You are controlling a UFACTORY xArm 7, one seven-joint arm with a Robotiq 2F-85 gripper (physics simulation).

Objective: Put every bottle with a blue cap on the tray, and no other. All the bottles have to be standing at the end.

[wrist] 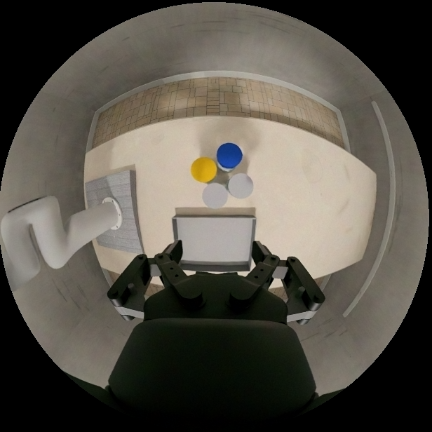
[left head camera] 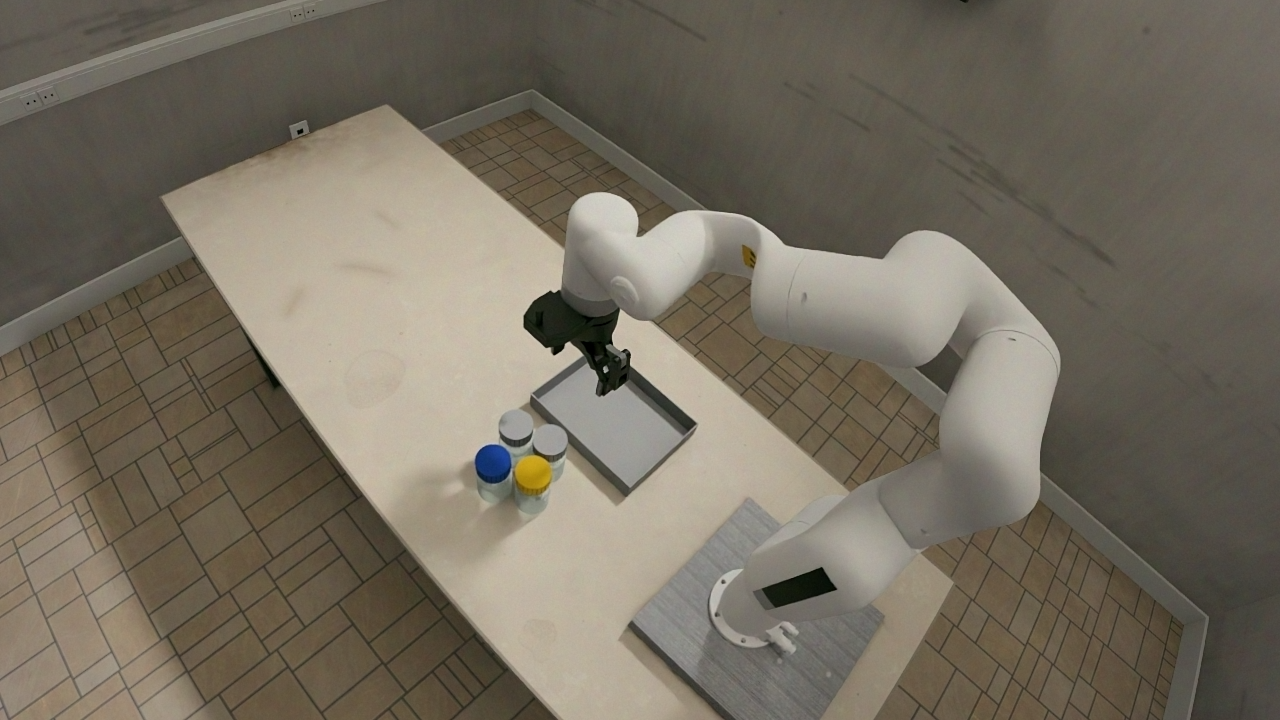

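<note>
A bottle with a blue cap (left head camera: 493, 472) (wrist: 229, 156) stands on the table, close beside a bottle with a yellow cap (left head camera: 532, 484) (wrist: 204, 169). Two bottles with grey-white caps stand close by, one (left head camera: 515, 435) (wrist: 240, 186) next to the blue-capped bottle and the other (left head camera: 550, 449) (wrist: 215, 195) next to the yellow-capped one. All of them are upright. The grey tray (left head camera: 662, 462) (wrist: 252, 237) lies beside the group and holds no bottle. My gripper (left head camera: 612, 370) (wrist: 216, 247) is open, with nothing between its fingers, above the tray's far part in the left head camera view.
The light table (left head camera: 358, 268) (wrist: 310, 200) carries the bottles and tray. The arm's base stands on a grey board (left head camera: 680, 600) (wrist: 130, 200) at one end of the table. The bottles stand in a tight cluster with narrow gaps, near the tray's long wall.
</note>
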